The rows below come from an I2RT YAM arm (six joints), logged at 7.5 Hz.
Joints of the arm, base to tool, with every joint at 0 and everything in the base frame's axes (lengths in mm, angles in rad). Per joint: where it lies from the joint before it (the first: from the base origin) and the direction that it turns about. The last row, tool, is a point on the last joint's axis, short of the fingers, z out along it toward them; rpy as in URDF.
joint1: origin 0 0 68 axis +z
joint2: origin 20 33.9 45.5 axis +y
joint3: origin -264 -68.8 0 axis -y
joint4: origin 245 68.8 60 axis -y
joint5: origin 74 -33.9 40.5 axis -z
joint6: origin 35.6 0 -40.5 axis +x
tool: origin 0 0 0 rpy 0 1.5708 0
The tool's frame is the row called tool.
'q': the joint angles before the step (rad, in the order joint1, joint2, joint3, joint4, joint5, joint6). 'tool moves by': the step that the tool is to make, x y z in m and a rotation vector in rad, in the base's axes. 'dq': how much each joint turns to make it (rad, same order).
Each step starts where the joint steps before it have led.
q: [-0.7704, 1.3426, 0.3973, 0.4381, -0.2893, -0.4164]
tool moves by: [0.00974, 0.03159, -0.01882, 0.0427, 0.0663, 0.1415]
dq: [0.1247, 0.0149, -0.0496, -0.0190, -0.0088, -0.0187]
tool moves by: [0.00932, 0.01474, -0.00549, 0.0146, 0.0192, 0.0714]
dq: [0.0744, 0.0233, -0.0026, 0.0026, 0.0019, 0.0027]
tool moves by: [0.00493, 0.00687, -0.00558, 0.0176, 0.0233, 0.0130]
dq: [0.0386, 0.0278, 0.0011, 0.0027, 0.0191, 0.0180]
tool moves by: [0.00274, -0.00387, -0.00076, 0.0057, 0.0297, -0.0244]
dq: [-0.0050, 0.0187, 0.0244, -0.0331, 0.0216, 0.0038]
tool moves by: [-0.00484, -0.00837, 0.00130, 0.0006, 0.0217, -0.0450]
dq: [-0.0385, -0.0088, 0.0106, -0.0393, 0.0119, -0.0046]
